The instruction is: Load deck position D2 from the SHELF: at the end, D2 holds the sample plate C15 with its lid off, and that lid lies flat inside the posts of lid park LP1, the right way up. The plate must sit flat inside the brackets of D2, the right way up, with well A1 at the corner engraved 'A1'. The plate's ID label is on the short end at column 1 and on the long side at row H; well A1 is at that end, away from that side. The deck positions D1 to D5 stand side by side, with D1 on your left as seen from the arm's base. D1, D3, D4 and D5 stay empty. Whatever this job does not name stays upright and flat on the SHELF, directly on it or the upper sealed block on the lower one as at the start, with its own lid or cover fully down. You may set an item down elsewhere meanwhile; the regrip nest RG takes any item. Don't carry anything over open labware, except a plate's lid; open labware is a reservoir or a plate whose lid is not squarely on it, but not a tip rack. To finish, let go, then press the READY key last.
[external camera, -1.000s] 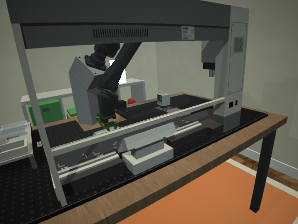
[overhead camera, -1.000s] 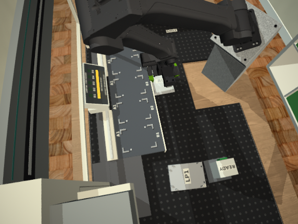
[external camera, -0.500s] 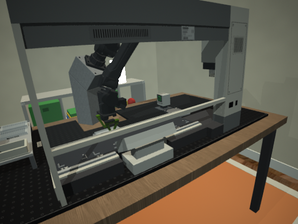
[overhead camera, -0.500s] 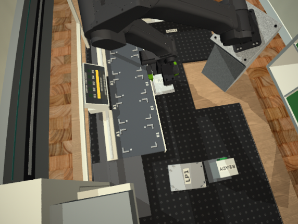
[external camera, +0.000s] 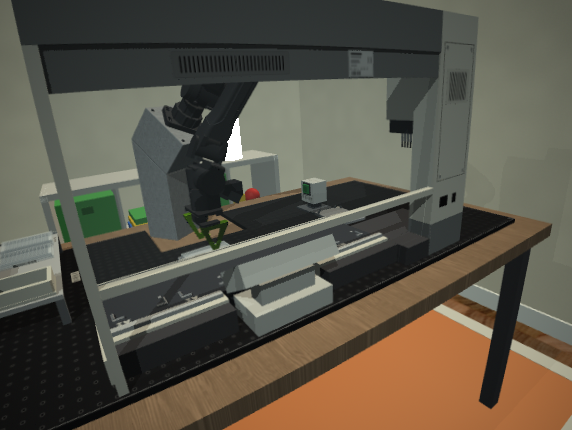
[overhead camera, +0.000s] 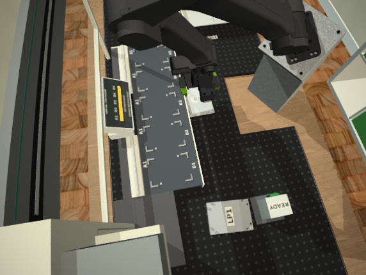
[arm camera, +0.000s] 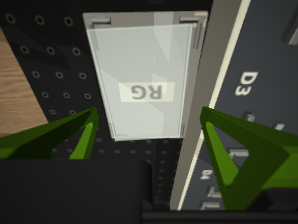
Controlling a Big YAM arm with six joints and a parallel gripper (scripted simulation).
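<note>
Right now the clear plate lid is 10 mm behind my hand and 40 mm below it. Also, from my hand: cream reservoir (110 mm ahead, 400 mm to the right, 20 mm above); regrip nest RG (50 mm below); shelf label (70 mm behind, 340 mm to the right, 50 mm below).
</note>
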